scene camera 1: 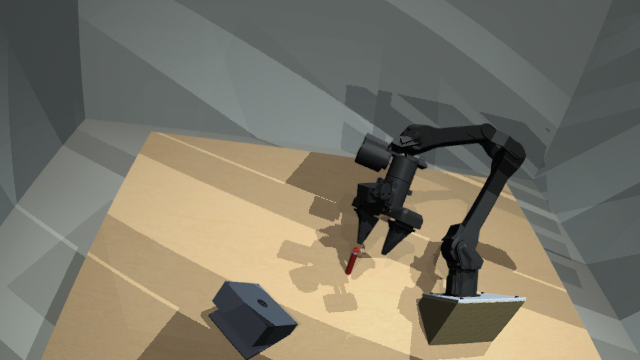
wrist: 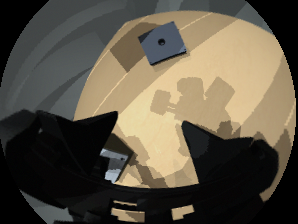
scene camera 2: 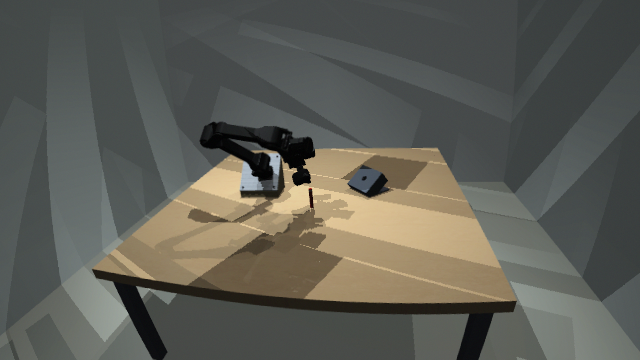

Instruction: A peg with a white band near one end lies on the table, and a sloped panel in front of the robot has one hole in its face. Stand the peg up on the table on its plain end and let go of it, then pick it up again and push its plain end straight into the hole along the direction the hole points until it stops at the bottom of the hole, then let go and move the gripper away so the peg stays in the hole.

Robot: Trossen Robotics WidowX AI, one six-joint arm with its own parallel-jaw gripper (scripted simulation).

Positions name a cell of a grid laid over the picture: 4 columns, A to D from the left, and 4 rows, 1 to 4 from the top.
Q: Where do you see a sloped panel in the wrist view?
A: At C1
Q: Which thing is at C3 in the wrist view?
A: My gripper.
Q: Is my gripper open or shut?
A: Open.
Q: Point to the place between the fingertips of my gripper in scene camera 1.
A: C3
